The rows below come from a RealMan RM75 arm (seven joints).
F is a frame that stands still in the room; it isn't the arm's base.
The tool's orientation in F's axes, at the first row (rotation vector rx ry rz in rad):
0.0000 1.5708 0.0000
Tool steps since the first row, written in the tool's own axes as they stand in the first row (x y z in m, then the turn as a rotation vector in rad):
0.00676 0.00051 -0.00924 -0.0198 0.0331 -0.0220
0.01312 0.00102 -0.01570 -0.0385 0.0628 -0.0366
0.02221 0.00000 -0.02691 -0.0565 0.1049 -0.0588
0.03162 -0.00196 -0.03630 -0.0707 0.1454 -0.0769
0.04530 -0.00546 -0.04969 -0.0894 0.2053 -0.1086
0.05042 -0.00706 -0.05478 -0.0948 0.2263 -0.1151
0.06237 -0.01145 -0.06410 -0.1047 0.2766 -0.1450
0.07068 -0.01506 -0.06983 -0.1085 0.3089 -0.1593
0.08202 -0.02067 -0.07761 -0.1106 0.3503 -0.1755
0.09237 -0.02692 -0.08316 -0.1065 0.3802 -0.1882
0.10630 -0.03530 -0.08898 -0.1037 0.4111 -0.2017
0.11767 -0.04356 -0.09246 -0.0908 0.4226 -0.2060
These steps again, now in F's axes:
-0.00924 0.00051 -0.00676 -0.0220 0.0331 0.0198
-0.01570 0.00102 -0.01312 -0.0366 0.0628 0.0385
-0.02691 0.00000 -0.02221 -0.0588 0.1049 0.0565
-0.03630 -0.00196 -0.03162 -0.0769 0.1454 0.0707
-0.04969 -0.00546 -0.04530 -0.1086 0.2053 0.0894
-0.05478 -0.00706 -0.05042 -0.1151 0.2263 0.0948
-0.06410 -0.01145 -0.06237 -0.1450 0.2766 0.1047
-0.06983 -0.01506 -0.07068 -0.1593 0.3089 0.1085
-0.07761 -0.02067 -0.08202 -0.1755 0.3503 0.1106
-0.08316 -0.02692 -0.09237 -0.1882 0.3802 0.1065
-0.08898 -0.03530 -0.10630 -0.2017 0.4111 0.1037
-0.09246 -0.04356 -0.11767 -0.2060 0.4226 0.0908

